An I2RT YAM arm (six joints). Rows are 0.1 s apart.
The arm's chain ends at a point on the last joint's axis. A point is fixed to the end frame.
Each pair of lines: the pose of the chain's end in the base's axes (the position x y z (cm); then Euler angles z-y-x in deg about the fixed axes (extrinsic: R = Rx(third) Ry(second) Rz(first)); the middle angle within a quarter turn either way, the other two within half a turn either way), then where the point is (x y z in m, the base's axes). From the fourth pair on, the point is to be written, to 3 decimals.
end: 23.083, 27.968, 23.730, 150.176, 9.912, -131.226
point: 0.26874 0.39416 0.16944
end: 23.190, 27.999, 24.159, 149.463, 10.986, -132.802
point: 0.27196 0.39219 0.17120
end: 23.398, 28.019, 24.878, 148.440, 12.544, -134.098
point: 0.27713 0.39020 0.17678
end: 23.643, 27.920, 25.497, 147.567, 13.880, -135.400
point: 0.282 0.387 0.181
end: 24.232, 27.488, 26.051, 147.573, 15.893, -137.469
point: 0.293 0.379 0.184
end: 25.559, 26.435, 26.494, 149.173, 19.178, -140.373
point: 0.314 0.362 0.186
